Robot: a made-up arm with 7 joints.
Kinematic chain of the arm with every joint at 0, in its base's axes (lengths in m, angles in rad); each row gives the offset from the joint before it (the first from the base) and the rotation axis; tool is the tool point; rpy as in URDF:
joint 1: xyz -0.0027 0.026 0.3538 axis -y
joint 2: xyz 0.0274 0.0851 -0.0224 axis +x
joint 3: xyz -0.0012 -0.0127 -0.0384 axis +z
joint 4: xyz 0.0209 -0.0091 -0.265 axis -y
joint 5: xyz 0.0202 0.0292 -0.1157 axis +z
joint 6: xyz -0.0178 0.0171 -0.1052 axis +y
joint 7: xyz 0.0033 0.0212 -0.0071 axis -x
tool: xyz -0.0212 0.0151 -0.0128 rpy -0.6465 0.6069 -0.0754
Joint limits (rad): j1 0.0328..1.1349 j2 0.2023..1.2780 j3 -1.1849..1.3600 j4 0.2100..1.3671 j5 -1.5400..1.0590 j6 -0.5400..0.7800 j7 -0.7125..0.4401
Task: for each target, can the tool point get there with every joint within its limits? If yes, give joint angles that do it. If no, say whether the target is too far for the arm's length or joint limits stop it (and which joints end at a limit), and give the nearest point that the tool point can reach.
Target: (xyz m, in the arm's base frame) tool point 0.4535 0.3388 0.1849
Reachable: yes | joints 0.6662 0.6839 -0.5828 0.9140 -0.2989 -0.3215 0.2018
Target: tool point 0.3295 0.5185 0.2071
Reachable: yes | joints 0.9768 0.5438 0.9449 0.5892 -0.4744 -0.3616 0.0706
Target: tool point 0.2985 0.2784 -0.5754
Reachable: no: too far | nearest point 0.1755 0.2084 -0.1959 | short by 0.405 m
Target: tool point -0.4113 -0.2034 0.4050
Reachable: no: joint limits stop it (at a limit: joint 1, joint 2, joint 3, joint 4, joint 5, joint 6) | nearest point -0.1107 0.4399 0.4274 | short by 0.710 m
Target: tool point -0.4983 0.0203 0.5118
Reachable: no: joint limits stop it (at a limit: joint 1, joint 2, joint 3, joint 4, joint 5) | nearest point -0.1231 0.4491 0.4400 | short by 0.574 m
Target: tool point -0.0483 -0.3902 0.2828
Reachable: no: joint limits stop it (at a limit: joint 1, joint 2, joint 3, joint 4, joint 5, joint 6) | nearest point 0.1812 -0.0789 0.0122 | short by 0.472 m
